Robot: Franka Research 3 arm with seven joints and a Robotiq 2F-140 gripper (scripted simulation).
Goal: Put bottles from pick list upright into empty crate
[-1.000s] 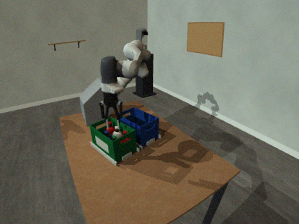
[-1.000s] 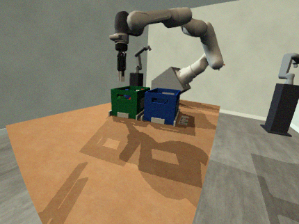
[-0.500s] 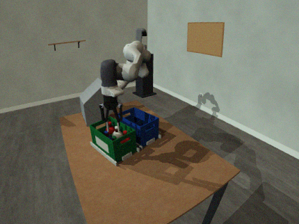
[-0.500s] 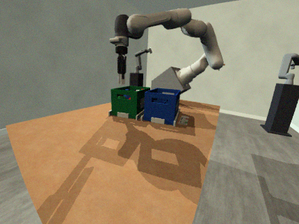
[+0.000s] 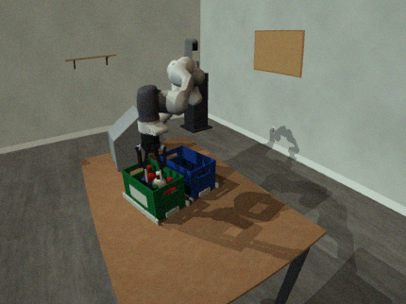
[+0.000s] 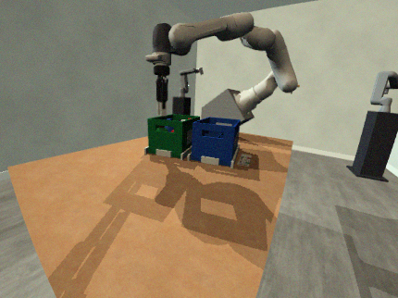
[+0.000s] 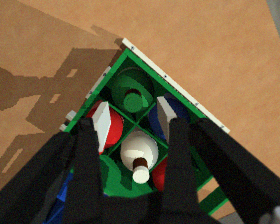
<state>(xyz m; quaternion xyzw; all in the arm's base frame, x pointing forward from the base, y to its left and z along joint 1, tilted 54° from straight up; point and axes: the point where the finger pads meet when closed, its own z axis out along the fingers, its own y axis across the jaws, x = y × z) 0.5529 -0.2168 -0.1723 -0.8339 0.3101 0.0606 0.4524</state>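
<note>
The green bottle lies 13 cm below my hand. From my hand the other things lie so: white bottle (10 cm behind, 7 cm to the left, 13 cm below); green crate (9 cm behind, 3 cm to the left, 14 cm below); blue-capped bottle (8 cm behind, 2 cm to the right, 13 cm below).
</note>
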